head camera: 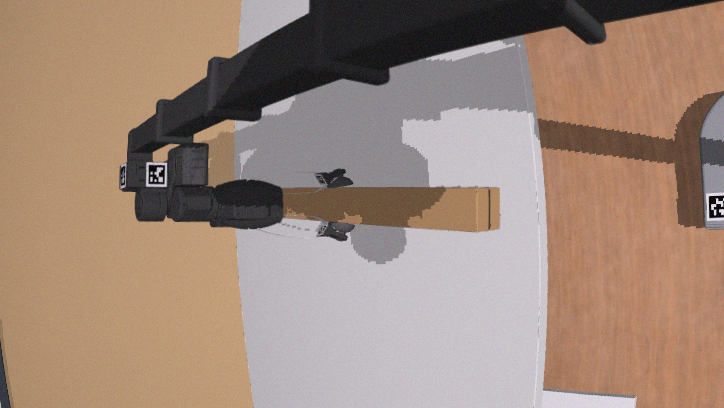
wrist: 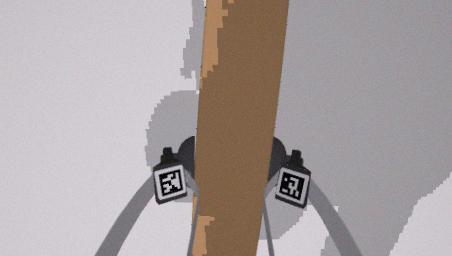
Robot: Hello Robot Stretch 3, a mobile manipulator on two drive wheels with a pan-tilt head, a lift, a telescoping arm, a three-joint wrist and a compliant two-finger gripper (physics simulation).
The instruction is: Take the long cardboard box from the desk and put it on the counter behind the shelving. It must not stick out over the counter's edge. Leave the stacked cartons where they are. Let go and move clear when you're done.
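Frame: origin at the robot's base, x ahead, y left, z up, level; centimetres.
Seen in the pictures: gripper, fingertip midpoint: [wrist: 231, 153].
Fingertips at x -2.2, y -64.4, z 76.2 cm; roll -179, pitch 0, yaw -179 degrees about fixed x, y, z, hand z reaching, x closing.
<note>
A point is followed by its place in that frame.
The long cardboard box [head camera: 385, 205] {x -1.6, y -52.5, z 80.6 cm} [wrist: 235, 100] {x -2.3, y -69.2, z 80.1 cm} lies lengthwise across the pale desk [head camera: 405, 324] {x 16.3, y -57.2, z 72.0 cm} [wrist: 65, 60] {x 15.4, y -72.4, z 72.0 cm}, its far part hidden under the wrist in the head view. Its near end lies inside the desk's right edge. My gripper [head camera: 340, 204] {x -2.2, y -64.4, z 76.2 cm} [wrist: 231, 153] {x -2.2, y -64.4, z 76.2 cm} is shut on the box, with a fingertip against each long side. The wrist view shows both tips partly hidden by the box. I cannot tell whether the box is raised off the desk. The counter, the shelving and the stacked cartons cannot be made out in either view.
My black arm [head camera: 354, 45] {x -8.6, y -22.9, z 111.9 cm} crosses above the desk in the head view. A broad tan surface [head camera: 116, 304] {x 18.6, y -114.7, z 103.6 cm} lies beyond the desk at the left. Wooden floor [head camera: 618, 283] {x 19.2, y -44.3, z 0.0 cm} and part of my grey base [head camera: 714, 177] {x -6.6, y -13.7, z 16.0 cm} show at the right. A white edge [head camera: 587, 399] {x 52.9, y -50.0, z 2.6 cm} shows at the bottom.
</note>
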